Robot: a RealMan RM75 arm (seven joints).
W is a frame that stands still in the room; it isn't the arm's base.
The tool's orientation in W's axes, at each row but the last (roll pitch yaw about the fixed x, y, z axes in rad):
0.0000, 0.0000, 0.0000
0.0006, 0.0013, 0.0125
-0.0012, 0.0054, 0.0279
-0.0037, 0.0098, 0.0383
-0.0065, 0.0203, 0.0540
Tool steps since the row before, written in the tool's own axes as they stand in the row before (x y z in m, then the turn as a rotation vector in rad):
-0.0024, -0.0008, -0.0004, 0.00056, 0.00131, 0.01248
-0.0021, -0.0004, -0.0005, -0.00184, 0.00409, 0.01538
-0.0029, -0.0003, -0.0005, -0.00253, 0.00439, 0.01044
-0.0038, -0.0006, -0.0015, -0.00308, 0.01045, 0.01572
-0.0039, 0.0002, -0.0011, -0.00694, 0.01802, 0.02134
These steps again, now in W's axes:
-0.0024, -0.0008, -0.0004, 0.00056, 0.00131, 0.01248
-0.0021, -0.0004, -0.0005, -0.00187, 0.00406, 0.01538
-0.0029, -0.0004, -0.0005, -0.00260, 0.00433, 0.01045
-0.0038, -0.0008, -0.0015, -0.00333, 0.01039, 0.01571
-0.0039, 0.0000, -0.0010, -0.00748, 0.01778, 0.02136

